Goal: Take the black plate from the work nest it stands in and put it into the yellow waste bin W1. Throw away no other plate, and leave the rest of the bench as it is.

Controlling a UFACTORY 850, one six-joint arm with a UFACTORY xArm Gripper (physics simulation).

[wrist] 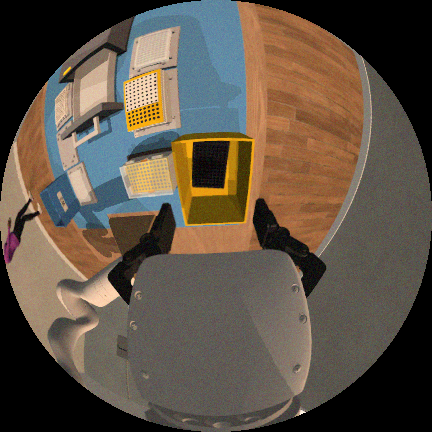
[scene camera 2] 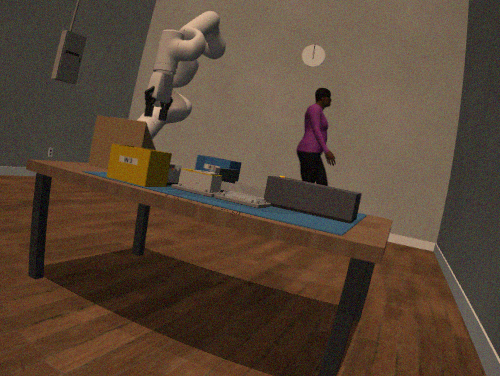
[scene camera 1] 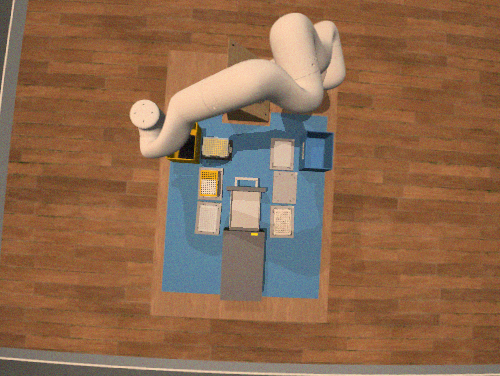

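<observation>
The black plate (scene camera 1: 187,147) (wrist: 210,165) lies inside the yellow waste bin W1 (scene camera 1: 184,160) (scene camera 2: 150,170) (wrist: 183,175), below its rim and toward the far wall in the wrist view; whether it lies fully flat is hard to tell. In scene camera 2 the bin's walls hide it. My gripper (scene camera 2: 156,116) (wrist: 213,211) is open and empty, well above the bin, with its fingers spread apart and clear of plate and bin. In scene camera 1 the arm hides the gripper and part of the bin.
A box with a pale yellow plate (scene camera 1: 216,147) (wrist: 149,176) stands close beside the bin. A yellow-and-white plate (scene camera 1: 209,183) (wrist: 144,100) sits on a nest nearby. A brown upright panel (scene camera 2: 117,137), a blue bin (scene camera 1: 318,151) and a grey unit with an open drawer (scene camera 1: 242,265) also stand on the bench.
</observation>
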